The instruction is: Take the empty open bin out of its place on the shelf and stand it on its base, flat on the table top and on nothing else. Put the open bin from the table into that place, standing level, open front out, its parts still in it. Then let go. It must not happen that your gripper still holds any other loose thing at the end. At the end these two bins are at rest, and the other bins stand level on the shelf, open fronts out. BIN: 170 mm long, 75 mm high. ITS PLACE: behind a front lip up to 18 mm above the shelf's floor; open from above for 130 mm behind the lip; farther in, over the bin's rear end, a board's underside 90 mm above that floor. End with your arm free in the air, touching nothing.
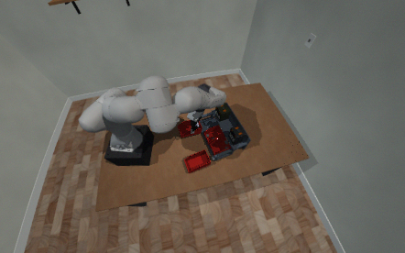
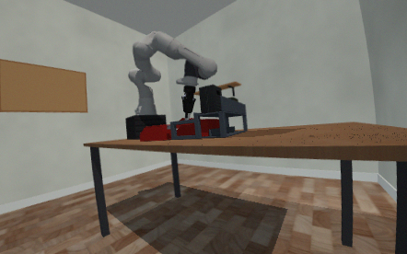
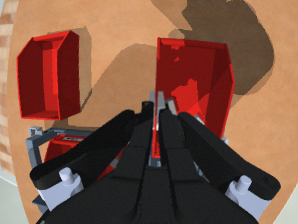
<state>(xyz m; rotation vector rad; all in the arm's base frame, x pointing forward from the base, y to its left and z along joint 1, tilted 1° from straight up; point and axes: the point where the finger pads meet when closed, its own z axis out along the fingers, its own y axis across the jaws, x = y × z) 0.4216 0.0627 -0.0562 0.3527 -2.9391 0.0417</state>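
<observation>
Now: hand 100 mm above the grey shelf lip, 90 mm short of it and 40 mm to the left of it. Round my hand: black box: 300 mm ahead, 110 mm to the right, 50 mm above.
</observation>
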